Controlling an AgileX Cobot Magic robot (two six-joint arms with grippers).
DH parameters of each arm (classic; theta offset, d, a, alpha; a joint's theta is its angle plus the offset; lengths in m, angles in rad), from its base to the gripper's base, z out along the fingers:
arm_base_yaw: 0 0.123 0 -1.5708
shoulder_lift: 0.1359 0 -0.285 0
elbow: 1.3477 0 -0.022 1.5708
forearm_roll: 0 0.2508 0 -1.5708
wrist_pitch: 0 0 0.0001 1.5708
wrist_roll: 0 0.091 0 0
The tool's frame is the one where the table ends.
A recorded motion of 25 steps. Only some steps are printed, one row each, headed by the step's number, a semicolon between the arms.
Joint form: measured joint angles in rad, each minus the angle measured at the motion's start. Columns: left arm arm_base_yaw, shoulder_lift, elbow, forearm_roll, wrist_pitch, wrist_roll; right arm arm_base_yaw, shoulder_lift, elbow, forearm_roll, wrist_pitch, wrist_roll.
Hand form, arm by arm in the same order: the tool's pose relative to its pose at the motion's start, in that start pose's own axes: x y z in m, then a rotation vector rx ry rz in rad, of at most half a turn. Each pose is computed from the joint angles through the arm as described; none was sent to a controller.
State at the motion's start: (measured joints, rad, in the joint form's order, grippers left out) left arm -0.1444 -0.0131 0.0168 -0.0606 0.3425 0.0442; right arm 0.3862 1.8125 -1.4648 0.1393 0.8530 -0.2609
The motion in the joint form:
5: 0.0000 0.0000 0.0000 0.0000 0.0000 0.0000; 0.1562 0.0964 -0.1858 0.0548 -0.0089 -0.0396
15: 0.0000 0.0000 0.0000 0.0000 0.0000 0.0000; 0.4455 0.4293 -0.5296 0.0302 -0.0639 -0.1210
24: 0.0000 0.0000 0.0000 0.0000 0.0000 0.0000; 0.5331 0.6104 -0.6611 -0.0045 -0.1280 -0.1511
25: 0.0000 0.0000 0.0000 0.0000 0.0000 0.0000; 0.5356 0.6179 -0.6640 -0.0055 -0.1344 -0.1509
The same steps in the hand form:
5: 0.0000 0.0000 0.0000 0.0000 0.0000 0.0000; -0.0439 0.0635 0.0058 -0.1005 -0.1035 -0.1496
15: 0.0000 0.0000 0.0000 0.0000 0.0000 0.0000; -0.0753 0.2029 0.0816 -0.2158 -0.1705 -0.4898
24: 0.0000 0.0000 0.0000 0.0000 0.0000 0.0000; -0.0665 0.2524 0.1368 -0.2276 -0.1896 -0.6101
25: 0.0000 0.0000 0.0000 0.0000 0.0000 0.0000; -0.0658 0.2539 0.1397 -0.2276 -0.1914 -0.6121

